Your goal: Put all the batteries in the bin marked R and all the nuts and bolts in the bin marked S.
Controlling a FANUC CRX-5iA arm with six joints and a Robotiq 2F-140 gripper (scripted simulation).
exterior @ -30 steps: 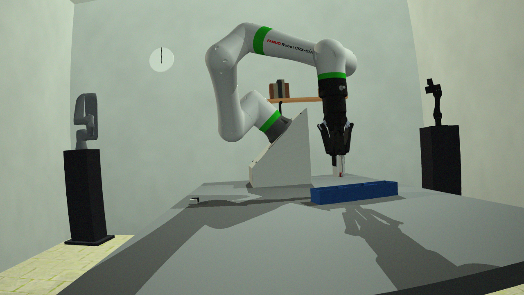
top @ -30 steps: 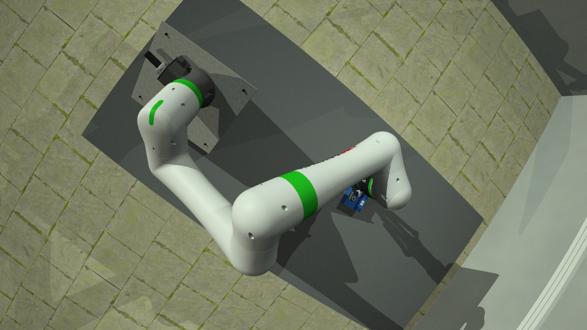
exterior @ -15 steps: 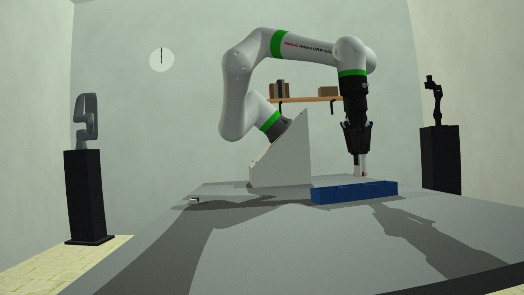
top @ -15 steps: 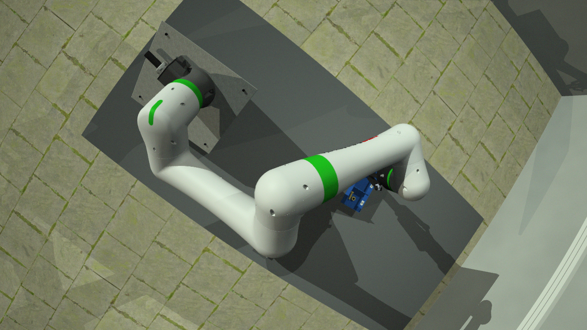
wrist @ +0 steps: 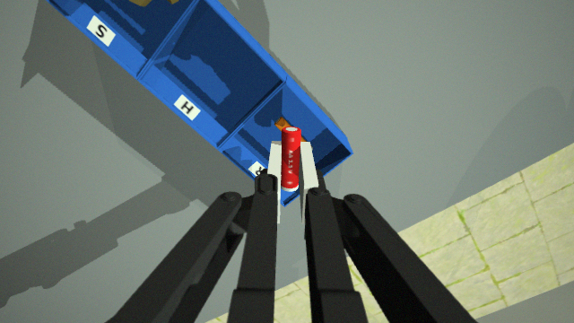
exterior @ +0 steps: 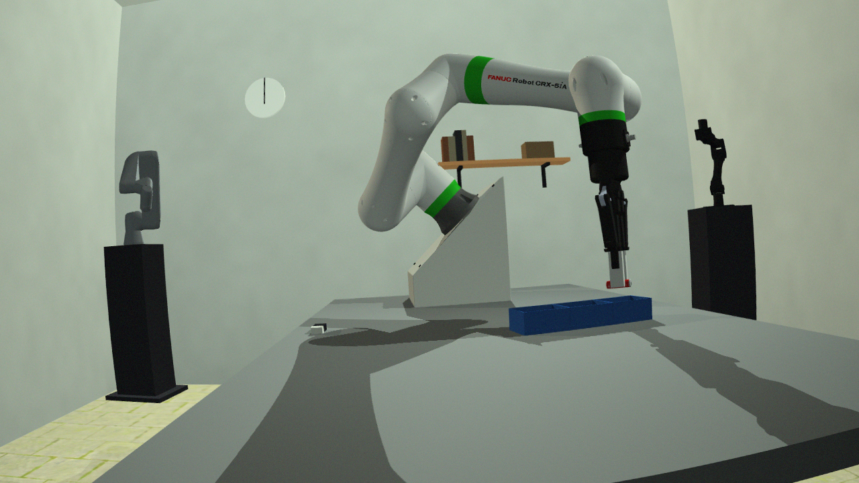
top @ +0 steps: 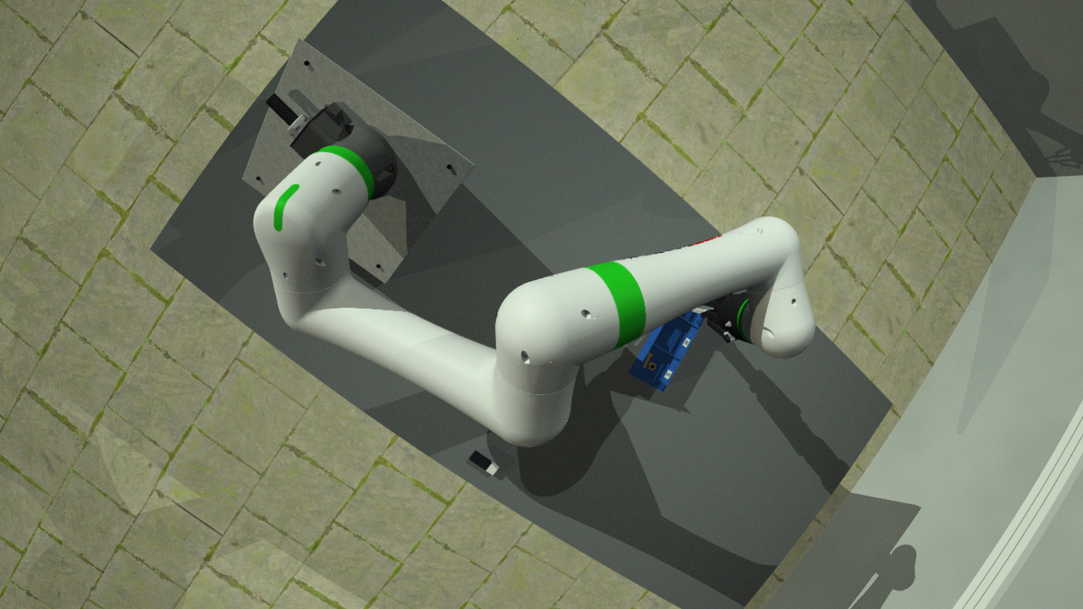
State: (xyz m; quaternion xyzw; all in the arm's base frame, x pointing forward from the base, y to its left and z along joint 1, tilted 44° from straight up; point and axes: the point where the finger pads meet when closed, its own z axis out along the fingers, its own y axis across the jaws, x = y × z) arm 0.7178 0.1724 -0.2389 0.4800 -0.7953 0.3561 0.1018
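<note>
The red battery is 30 mm below my hand. Also, from my hand: orange battery 80 mm below; yellow bolt 160 mm to the right, 80 mm below, 30 mm ahead; blue three-compartment bin 80 mm to the right, 70 mm below, 30 mm ahead.
</note>
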